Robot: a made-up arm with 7 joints. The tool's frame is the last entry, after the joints. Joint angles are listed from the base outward.
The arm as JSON. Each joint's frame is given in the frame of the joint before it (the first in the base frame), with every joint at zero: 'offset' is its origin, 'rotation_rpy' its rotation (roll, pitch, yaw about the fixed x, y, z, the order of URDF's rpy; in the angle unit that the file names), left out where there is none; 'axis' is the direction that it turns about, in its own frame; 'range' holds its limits. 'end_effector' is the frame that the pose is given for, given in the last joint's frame.
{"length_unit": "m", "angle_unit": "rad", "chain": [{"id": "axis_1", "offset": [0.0, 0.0, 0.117], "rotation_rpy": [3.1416, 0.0, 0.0], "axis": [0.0, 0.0, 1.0], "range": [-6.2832, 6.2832]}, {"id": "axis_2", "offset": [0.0, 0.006, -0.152], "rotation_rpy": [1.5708, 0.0, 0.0], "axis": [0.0, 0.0, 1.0], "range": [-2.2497, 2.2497]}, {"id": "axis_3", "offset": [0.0, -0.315, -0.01], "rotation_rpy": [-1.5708, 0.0, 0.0], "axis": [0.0, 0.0, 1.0], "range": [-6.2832, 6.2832]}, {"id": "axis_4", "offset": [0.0, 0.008, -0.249], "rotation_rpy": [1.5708, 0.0, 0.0], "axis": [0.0, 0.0, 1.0], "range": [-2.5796, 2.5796]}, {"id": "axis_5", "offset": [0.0, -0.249, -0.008], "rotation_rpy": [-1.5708, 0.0, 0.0], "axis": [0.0, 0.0, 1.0], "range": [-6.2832, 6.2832]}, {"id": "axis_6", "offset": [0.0, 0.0, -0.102], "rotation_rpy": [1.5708, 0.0, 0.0], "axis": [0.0, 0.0, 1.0], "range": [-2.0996, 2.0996]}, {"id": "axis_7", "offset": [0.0, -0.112, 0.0], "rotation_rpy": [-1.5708, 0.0, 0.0], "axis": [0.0, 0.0, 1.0], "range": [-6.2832, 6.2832]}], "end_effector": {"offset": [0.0, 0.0, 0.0]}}
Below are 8 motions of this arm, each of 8 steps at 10 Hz.
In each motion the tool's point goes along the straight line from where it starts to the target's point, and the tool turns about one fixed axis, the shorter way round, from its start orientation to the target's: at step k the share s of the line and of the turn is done. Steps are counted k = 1, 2, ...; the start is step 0. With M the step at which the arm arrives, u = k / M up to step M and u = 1 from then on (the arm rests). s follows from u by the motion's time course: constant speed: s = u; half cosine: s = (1 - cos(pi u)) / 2; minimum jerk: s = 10 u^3 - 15 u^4 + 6 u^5.
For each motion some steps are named. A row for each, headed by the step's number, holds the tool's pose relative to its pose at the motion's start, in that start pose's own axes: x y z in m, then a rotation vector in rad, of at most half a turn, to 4 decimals.
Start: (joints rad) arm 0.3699 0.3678 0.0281 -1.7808 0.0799 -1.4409 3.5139
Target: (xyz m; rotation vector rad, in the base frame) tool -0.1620 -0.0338 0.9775 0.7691 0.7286 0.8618
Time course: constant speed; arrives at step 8
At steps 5, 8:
5: -0.0306 -0.0274 0.1501 0.3082 0.3696 0.5530
8: -0.0489 -0.0438 0.2401 0.4931 0.5914 0.8848

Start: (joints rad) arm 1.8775 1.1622 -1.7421 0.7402 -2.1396 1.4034 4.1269
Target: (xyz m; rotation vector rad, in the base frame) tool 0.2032 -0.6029 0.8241 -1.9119 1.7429 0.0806
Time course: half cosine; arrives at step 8
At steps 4, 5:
4: -0.1327 -0.1026 0.0119 -0.0886 -0.2077 -0.1745
5: -0.1835 -0.1419 0.0164 -0.1224 -0.2872 -0.2413

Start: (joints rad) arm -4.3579 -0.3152 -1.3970 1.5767 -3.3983 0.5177 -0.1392
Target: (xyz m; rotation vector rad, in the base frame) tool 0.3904 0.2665 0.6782 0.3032 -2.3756 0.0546
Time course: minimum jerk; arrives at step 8
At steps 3, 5, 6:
3: -0.0268 0.0736 0.0739 0.1477 -0.0579 -0.1174
5: -0.0705 0.1939 0.1947 0.3891 -0.1525 -0.3092
6: -0.0872 0.2399 0.2409 0.4812 -0.1886 -0.3825

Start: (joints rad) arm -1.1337 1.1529 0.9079 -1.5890 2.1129 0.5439 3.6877
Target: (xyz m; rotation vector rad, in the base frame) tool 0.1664 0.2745 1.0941 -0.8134 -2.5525 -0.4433
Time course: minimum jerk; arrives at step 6
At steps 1, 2, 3, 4, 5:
1: -0.0039 0.0153 -0.0036 0.0305 0.0171 -0.0204
2: -0.0231 0.0904 -0.0211 0.1802 0.1012 -0.1206
3: -0.0551 0.2154 -0.0504 0.4293 0.2411 -0.2874
4: -0.0870 0.3404 -0.0796 0.6783 0.3809 -0.4542
5: -0.1062 0.4155 -0.0971 0.8280 0.4650 -0.5544

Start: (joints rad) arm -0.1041 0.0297 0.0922 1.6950 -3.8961 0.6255 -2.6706
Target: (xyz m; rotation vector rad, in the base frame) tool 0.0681 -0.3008 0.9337 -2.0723 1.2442 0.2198
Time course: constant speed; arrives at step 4
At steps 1, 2, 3, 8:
1: -0.0752 0.0734 0.0544 0.2011 0.2486 0.0954
2: -0.1503 0.1468 0.1089 0.4021 0.4971 0.1908
3: -0.2255 0.2201 0.1633 0.6032 0.7457 0.2862
8: -0.3006 0.2935 0.2177 0.8042 0.9943 0.3816

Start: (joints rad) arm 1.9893 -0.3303 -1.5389 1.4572 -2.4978 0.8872 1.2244
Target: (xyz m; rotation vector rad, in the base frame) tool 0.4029 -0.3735 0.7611 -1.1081 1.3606 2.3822
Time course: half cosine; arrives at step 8
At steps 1, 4, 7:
1: -0.0084 0.0114 0.0104 0.0588 -0.0322 0.0472
4: -0.1099 0.1496 0.1368 0.7720 -0.4231 0.6197
7: -0.2114 0.2877 0.2633 1.4852 -0.8139 1.1923

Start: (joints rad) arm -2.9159 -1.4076 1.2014 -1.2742 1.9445 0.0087 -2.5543
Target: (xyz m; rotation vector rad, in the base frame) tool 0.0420 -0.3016 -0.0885 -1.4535 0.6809 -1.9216
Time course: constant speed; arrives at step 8
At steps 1, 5, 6, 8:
1: -0.0788 -0.0212 0.0267 -0.1529 0.1413 -0.0462
5: -0.3939 -0.1062 0.1337 -0.7644 0.7063 -0.2310
6: -0.4727 -0.1274 0.1604 -0.9172 0.8476 -0.2772
8: -0.6303 -0.1699 0.2139 -1.2230 1.1301 -0.3696

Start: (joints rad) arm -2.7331 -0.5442 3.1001 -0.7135 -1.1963 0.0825 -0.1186
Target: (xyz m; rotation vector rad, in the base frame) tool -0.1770 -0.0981 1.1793 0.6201 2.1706 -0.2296
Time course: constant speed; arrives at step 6
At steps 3, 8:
3: -0.1148 -0.1491 -0.0059 -0.3373 -0.2475 -0.7743
8: -0.2296 -0.2983 -0.0119 -0.6746 -0.4950 -1.5486

